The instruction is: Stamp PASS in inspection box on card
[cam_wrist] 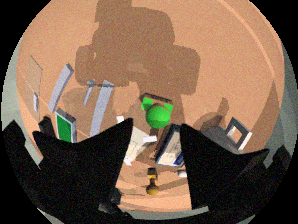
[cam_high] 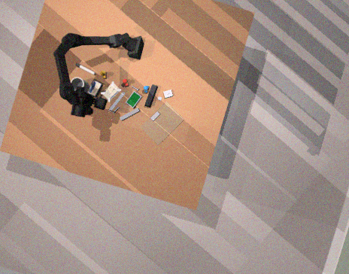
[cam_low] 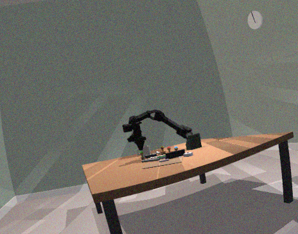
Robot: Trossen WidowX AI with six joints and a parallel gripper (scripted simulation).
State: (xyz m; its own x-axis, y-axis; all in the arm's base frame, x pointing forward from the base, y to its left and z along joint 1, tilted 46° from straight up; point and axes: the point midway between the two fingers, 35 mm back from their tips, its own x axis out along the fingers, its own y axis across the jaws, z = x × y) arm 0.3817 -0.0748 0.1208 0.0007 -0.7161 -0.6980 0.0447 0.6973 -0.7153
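Now: the green ink pad 210 mm to the left of my gripper tip, 80 mm behind it and 70 mm below it. The rest, counted from my gripper tip: white card (90 mm behind, 70 mm below, 50 mm to the left); then red-knobbed stamp (170 mm behind, 140 mm to the left, 50 mm below); then mug (130 mm to the right, 60 mm behind, 40 mm below).
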